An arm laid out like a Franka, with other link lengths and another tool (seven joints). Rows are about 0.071 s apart.
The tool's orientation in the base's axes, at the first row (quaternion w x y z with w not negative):
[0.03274 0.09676 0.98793 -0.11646]
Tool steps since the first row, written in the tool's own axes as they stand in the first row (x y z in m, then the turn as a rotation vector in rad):
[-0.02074 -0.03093 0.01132 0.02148 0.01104 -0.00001]
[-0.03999 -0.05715 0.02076 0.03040 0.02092 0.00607]
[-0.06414 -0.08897 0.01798 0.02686 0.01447 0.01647]
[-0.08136 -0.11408 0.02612 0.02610 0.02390 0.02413]
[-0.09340 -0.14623 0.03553 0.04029 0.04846 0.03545]
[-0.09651 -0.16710 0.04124 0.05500 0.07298 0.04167]
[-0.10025 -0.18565 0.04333 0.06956 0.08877 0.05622]
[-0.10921 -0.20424 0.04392 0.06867 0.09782 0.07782]
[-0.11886 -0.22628 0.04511 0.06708 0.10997 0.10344]
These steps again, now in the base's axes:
[0.01464 -0.03600 -0.00226 -0.01884 0.01448 -0.00433]
[0.02867 -0.06678 -0.00388 -0.02535 0.02411 -0.01323]
[0.04587 -0.10092 0.00805 -0.02273 0.01484 -0.02157]
[0.05808 -0.12996 0.00727 -0.01979 0.02189 -0.03105]
[0.06388 -0.16507 0.00638 -0.02832 0.04525 -0.04877]
[0.06301 -0.18690 0.00578 -0.03759 0.06988 -0.06158]
[0.06308 -0.20578 0.00823 -0.04809 0.08418 -0.08051]
[0.06818 -0.22531 0.01259 -0.04451 0.08754 -0.10342]
[0.07329 -0.24839 0.01721 -0.03946 0.09278 -0.13087]

